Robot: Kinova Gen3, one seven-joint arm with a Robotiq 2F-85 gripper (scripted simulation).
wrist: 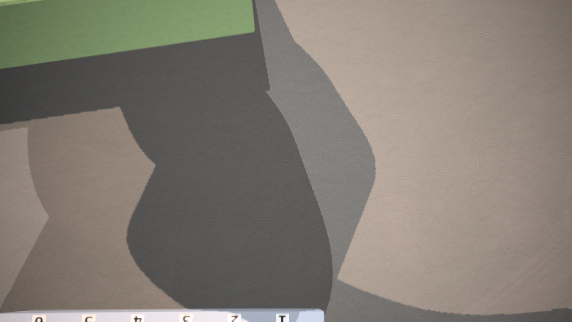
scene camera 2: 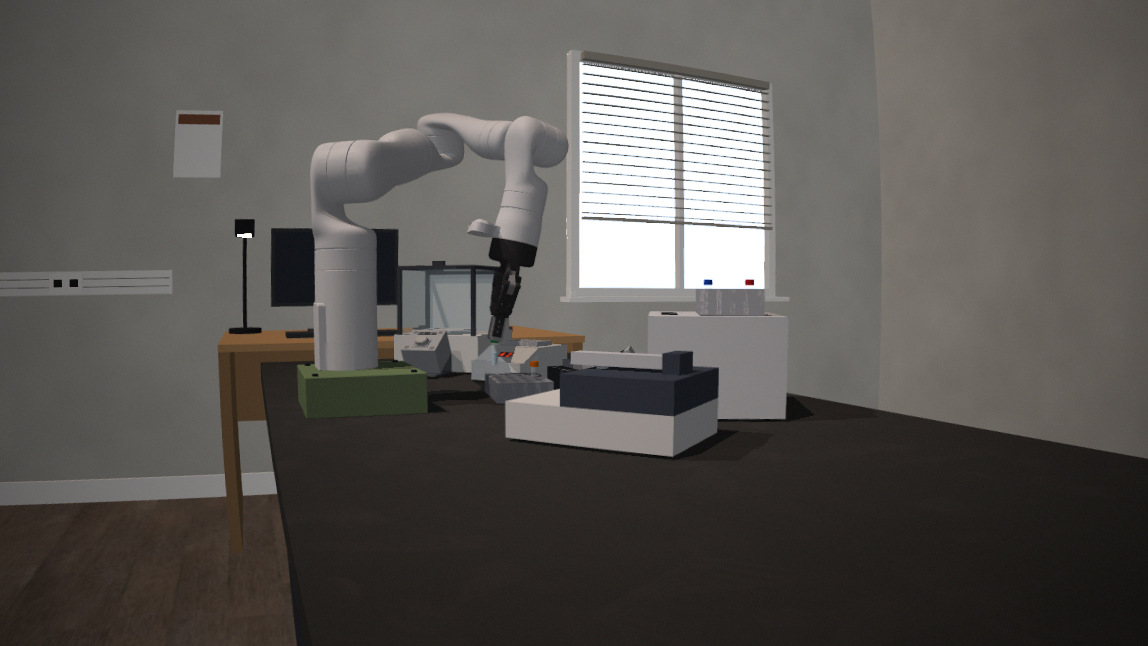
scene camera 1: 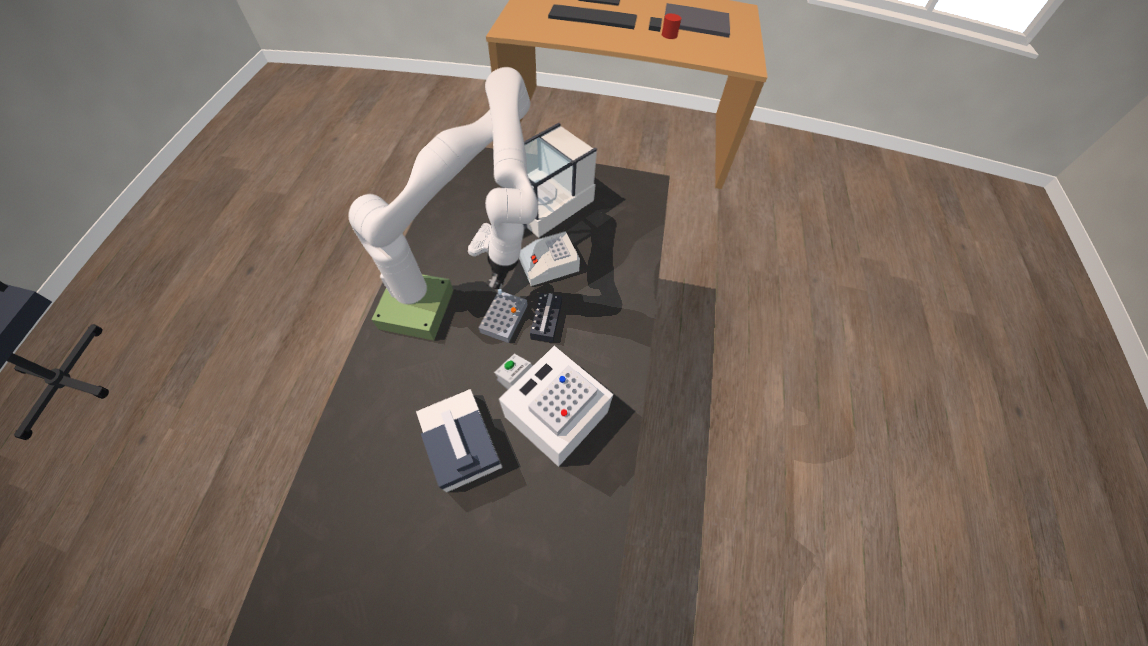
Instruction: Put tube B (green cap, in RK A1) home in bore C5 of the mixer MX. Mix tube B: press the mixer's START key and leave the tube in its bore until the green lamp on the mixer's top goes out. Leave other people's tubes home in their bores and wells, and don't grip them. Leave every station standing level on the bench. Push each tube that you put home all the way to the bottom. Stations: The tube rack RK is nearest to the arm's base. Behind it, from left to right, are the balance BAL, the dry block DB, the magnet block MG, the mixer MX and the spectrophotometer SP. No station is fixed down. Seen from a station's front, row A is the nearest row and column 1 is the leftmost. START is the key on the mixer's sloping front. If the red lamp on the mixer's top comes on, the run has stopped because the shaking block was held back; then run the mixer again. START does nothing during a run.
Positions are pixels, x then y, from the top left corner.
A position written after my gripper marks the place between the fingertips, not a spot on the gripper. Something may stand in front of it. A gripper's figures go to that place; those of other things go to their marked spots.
Scene:
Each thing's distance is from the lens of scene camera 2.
my gripper (scene camera 2: 494,340): 123 cm
dry block (scene camera 2: 513,357): 136 cm
balance (scene camera 2: 443,310): 151 cm
The marked spots on the balance and the dry block are 22 cm apart.

